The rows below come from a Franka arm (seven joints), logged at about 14 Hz.
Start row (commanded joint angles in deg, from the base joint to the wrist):
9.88, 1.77, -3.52, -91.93, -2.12, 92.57, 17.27
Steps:
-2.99, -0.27, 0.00, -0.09, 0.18, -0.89, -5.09
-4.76, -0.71, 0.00, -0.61, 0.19, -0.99, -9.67
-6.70, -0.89, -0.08, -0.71, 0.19, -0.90, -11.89
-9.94, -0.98, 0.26, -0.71, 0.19, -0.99, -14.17
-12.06, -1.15, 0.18, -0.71, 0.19, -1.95, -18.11
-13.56, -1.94, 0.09, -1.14, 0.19, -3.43, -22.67
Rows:
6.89, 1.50, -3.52, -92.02, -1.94, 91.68, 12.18
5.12, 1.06, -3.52, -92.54, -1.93, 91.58, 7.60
3.18, 0.88, -3.60, -92.64, -1.93, 91.67, 5.38
-0.06, 0.79, -3.26, -92.64, -1.93, 91.58, 3.10
-2.18, 0.62, -3.34, -92.64, -1.93, 90.62, -0.84
-3.68, -0.17, -3.43, -93.07, -1.93, 89.14, -5.40

